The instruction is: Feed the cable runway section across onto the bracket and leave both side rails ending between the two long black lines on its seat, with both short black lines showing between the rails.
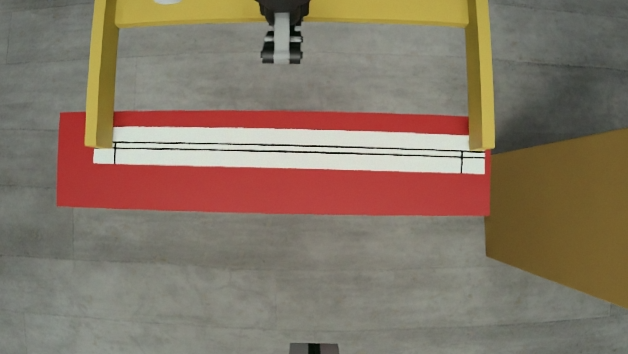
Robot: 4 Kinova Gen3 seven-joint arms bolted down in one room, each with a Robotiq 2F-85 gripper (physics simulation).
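Observation:
The yellow cable runway section shows its left side rail (103, 85), right side rail (480, 85) and cross piece (200, 12). Both rails end over the white seat (290, 137) of the red bracket (275, 190). The left rail's tip appears between the two long black lines; the right rail's tip appears at or just short of the upper one. Both short black lines show between the rails. My arm4 gripper (314, 348) is shut at the bottom edge, apart from the bracket. Another arm's gripper (281, 56) is below the cross piece; its arm number and grip are unclear.
An ochre block (560, 215) stands at the right, next to the bracket's right end. Part of a white rounded thing (167, 1) shows at the top left, over the cross piece. Grey plank floor (200, 295) shows around the bracket.

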